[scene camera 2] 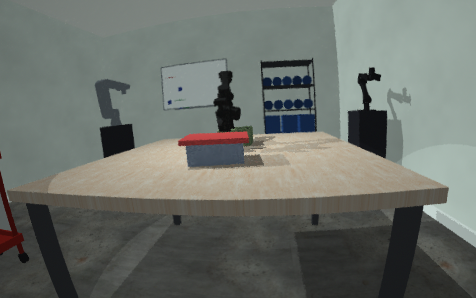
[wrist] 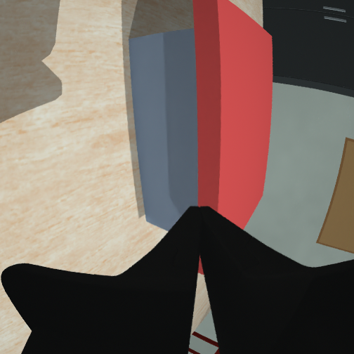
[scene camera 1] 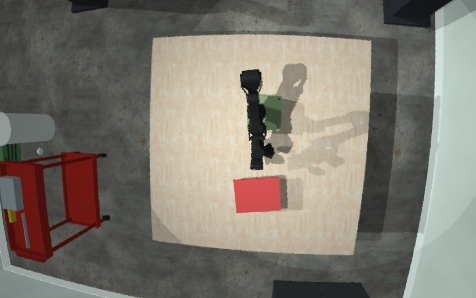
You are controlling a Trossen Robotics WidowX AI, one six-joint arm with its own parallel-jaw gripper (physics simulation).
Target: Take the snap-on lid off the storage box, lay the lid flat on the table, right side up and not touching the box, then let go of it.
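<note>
The storage box point(scene camera 2: 215, 155) point(wrist: 152, 125) is blue-grey and stands on the table point(scene camera 1: 200, 125) point(scene camera 2: 300, 175). The red lid point(scene camera 1: 257, 195) point(scene camera 2: 215, 138) point(wrist: 245, 115) sits on top of the box, right side up, its rim overhanging the walls. In scene camera 1 the lid hides the box beneath it. My gripper point(scene camera 1: 256, 169) point(wrist: 197, 215) is shut and empty, its fingertips touching each other. In scene camera 1 it is a short way from the lid's near-arm long edge, with bare table showing between them. In scene camera 2 the gripper's fingers are too dark to make out.
A green base plate point(scene camera 1: 272, 120) point(scene camera 2: 245, 135) lies under the arm. A red cart point(scene camera 1: 82, 190) stands on the floor to the left in scene camera 1. A shelf rack point(scene camera 2: 287, 63), a whiteboard point(scene camera 2: 195, 82) and another arm on a black pedestal point(scene camera 2: 367, 132) show behind the table.
</note>
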